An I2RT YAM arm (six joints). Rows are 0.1 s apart.
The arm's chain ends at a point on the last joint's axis. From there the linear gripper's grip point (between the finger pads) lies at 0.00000 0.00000 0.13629 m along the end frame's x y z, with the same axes.
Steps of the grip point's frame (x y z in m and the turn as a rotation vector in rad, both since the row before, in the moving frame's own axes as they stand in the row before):
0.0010 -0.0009 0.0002 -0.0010 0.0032 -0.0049
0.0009 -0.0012 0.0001 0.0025 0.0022 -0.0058
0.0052 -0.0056 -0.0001 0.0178 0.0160 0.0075
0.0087 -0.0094 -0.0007 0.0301 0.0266 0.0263
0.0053 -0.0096 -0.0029 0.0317 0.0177 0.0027
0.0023 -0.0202 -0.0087 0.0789 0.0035 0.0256
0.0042 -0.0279 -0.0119 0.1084 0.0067 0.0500
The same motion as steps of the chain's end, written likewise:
0.0006 -0.0010 0.0002 -0.0010 0.0032 -0.0049
0.0006 -0.0009 0.0001 0.0025 0.0022 -0.0058
0.0030 -0.0032 -0.0001 0.0178 0.0160 0.0075
0.0050 -0.0053 -0.0006 0.0301 0.0266 0.0263
0.0029 -0.0053 -0.0028 0.0317 0.0177 0.0027
0.0017 -0.0095 -0.0083 0.0789 0.0035 0.0256
0.0029 -0.0132 -0.0111 0.1084 0.0067 0.0500

